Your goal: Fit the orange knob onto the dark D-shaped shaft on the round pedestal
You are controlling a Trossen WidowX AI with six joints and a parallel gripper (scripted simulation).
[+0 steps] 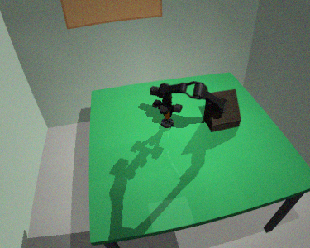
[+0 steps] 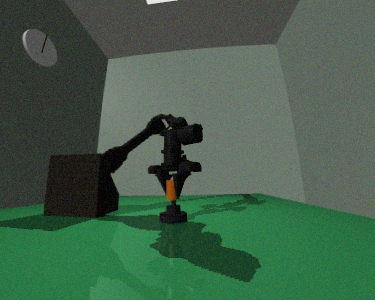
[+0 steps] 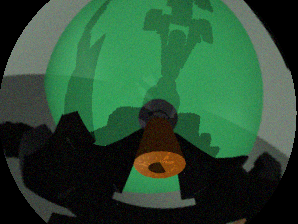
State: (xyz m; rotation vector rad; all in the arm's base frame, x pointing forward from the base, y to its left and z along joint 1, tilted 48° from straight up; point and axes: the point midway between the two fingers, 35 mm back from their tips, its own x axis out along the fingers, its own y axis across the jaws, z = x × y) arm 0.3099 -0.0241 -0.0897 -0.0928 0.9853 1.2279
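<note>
My gripper tip is now 20 mm below the orange knob. Round my gripper tip: dark round pedestal 40 mm below.
</note>
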